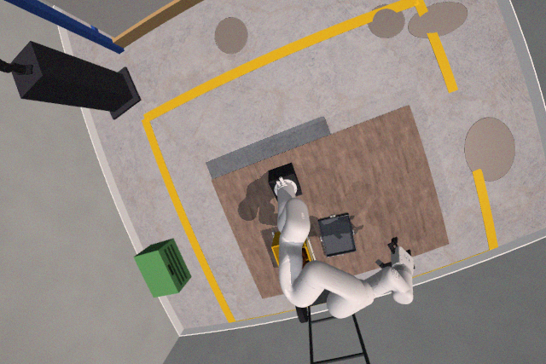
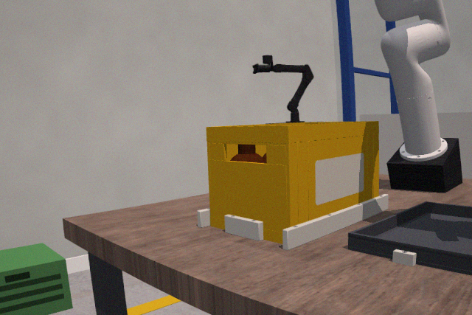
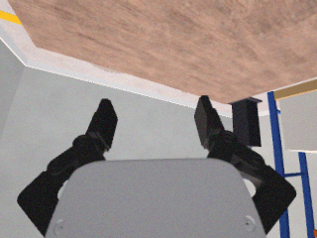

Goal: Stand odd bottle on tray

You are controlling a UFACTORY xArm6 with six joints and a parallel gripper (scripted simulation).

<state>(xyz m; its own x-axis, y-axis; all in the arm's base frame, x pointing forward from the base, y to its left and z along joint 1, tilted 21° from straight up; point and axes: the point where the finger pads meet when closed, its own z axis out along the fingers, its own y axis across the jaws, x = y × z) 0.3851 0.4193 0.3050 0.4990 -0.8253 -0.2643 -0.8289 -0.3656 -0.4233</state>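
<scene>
Right now my hand is 54 cm to the left of the yellow crate, 17 cm above it and 8 cm past it. Also, from my hand: dark tray 27 cm to the right, 25 cm below, 5 cm behind.
</scene>
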